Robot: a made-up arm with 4 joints. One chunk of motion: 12 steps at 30 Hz.
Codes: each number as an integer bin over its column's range. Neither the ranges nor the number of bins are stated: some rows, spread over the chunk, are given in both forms.
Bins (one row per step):
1: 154 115 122 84 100 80
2: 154 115 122 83 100 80
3: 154 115 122 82 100 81
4: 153 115 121 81 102 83
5: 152 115 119 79 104 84
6: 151 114 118 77 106 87
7: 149 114 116 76 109 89
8: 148 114 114 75 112 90
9: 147 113 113 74 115 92
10: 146 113 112 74 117 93
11: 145 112 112 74 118 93
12: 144 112 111 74 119 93
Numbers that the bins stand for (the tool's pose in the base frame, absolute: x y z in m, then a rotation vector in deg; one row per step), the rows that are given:
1: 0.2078 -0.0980 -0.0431 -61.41 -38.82 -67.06
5: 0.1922 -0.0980 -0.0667 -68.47 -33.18 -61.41
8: 0.1608 -0.1059 -0.1059 -74.12 -21.88 -52.94
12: 0.1294 -0.1216 -0.1294 -75.53 -12.00 -48.71
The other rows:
2: 0.2078 -0.0980 -0.0431 -62.82 -38.82 -67.06
3: 0.2078 -0.0980 -0.0431 -64.24 -38.82 -65.65
4: 0.2000 -0.0980 -0.0510 -65.65 -36.00 -62.82
6: 0.1843 -0.1059 -0.0745 -71.29 -30.35 -57.18
7: 0.1686 -0.1059 -0.0902 -72.71 -26.12 -54.35
9: 0.1529 -0.1137 -0.1137 -75.53 -17.65 -50.12
10: 0.1451 -0.1137 -0.1216 -75.53 -14.82 -48.71
11: 0.1373 -0.1216 -0.1216 -75.53 -13.41 -48.71

